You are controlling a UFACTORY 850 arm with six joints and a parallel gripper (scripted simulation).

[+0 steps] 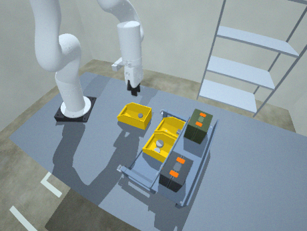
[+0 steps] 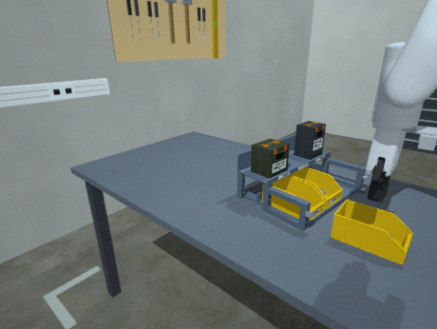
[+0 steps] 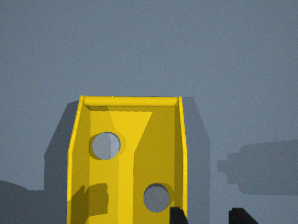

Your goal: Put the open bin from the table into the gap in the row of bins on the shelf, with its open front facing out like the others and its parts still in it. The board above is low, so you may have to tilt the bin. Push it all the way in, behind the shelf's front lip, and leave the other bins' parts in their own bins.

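Right now my hand is 14 cm above the yellow open bin, 5 cm to the left of it and 1 cm short of it. The rest, counted from my hand: grey part: 16 cm below, 3 cm ahead, 2 cm to the right; shelf: 29 cm ahead, 13 cm to the right, 11 cm below; grey disc part: 16 cm below, 8 cm to the right, 1 cm behind.
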